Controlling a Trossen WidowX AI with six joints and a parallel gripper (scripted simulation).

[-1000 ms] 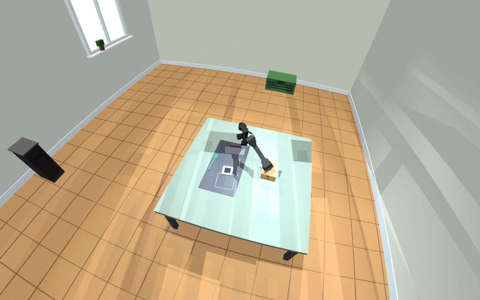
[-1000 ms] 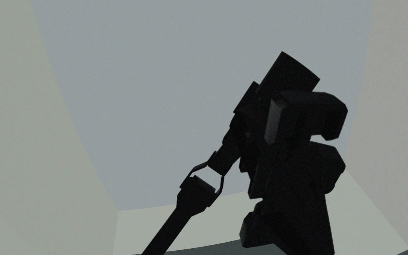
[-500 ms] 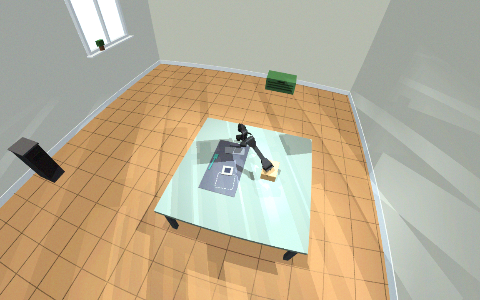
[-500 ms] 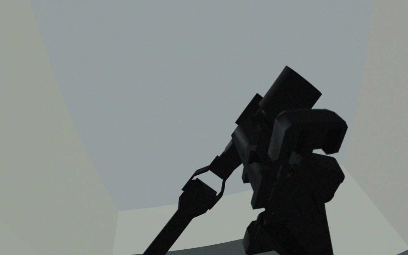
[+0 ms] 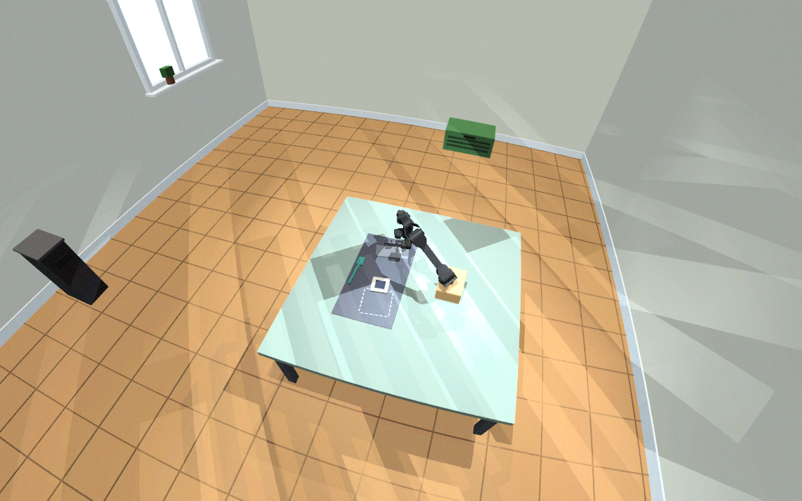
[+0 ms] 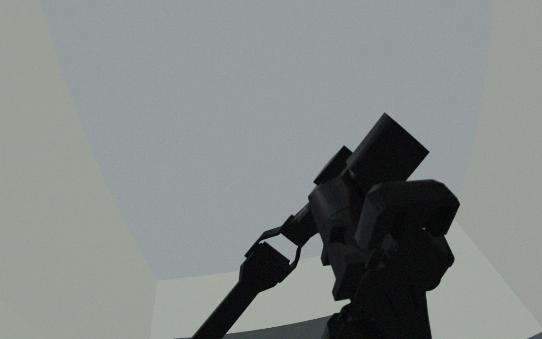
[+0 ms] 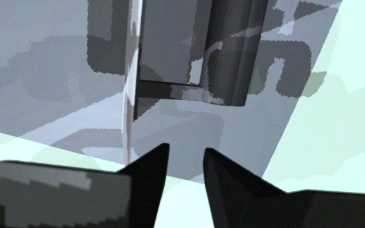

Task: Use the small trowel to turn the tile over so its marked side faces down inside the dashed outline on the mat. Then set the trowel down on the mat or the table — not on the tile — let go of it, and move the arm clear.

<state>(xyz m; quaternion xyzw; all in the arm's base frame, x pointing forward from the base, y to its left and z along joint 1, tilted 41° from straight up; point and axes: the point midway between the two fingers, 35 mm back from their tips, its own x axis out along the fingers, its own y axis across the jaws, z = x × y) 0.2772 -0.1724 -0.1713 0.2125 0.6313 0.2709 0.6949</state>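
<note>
My gripper tip is 100 mm short of the trowel, 20 mm to the right of it and 40 mm above it. Also, from my gripper tip: teal tool (260 mm ahead, 190 mm to the left, 60 mm below); dark grey mat (120 mm ahead, 220 mm to the left, 80 mm below); white tile (100 mm ahead, 290 mm to the left, 60 mm below).
</note>
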